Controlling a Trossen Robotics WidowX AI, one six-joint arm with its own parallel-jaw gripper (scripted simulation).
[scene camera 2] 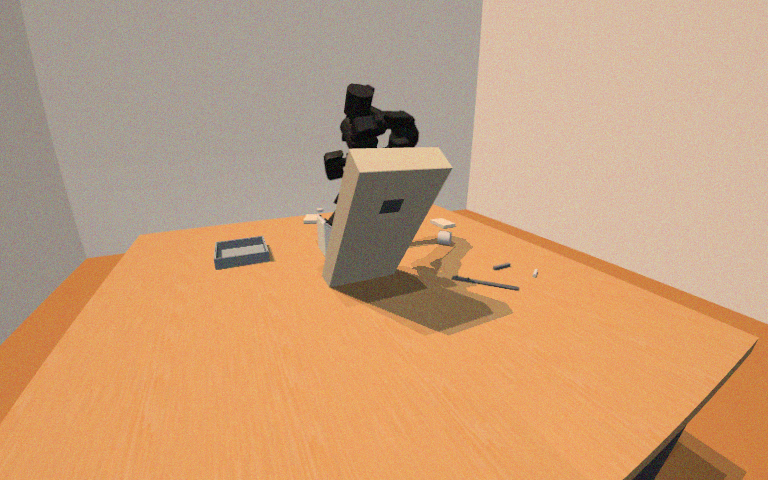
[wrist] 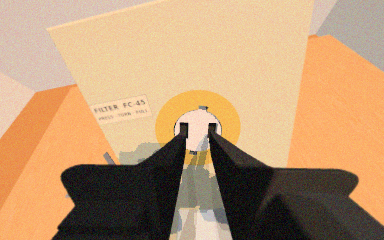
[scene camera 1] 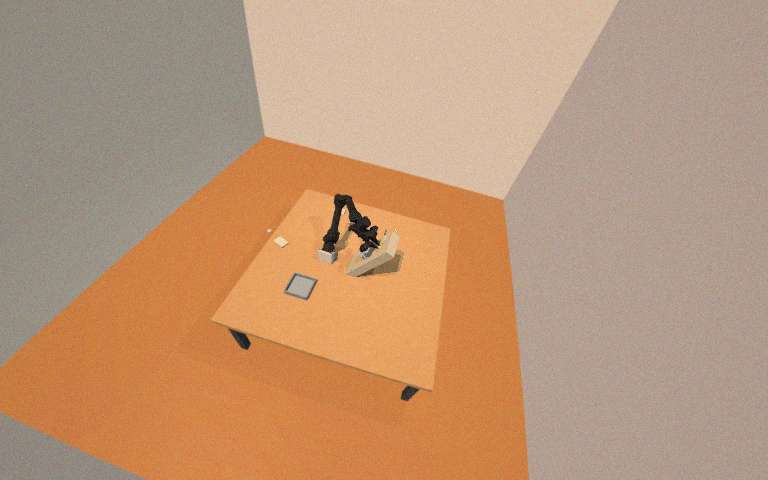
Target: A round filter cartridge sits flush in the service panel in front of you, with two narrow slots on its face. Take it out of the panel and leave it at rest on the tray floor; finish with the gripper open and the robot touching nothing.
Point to a beige service panel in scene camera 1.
389,243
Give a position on a grey tray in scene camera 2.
230,253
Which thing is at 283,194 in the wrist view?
My gripper.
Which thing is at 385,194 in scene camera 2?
A beige service panel.
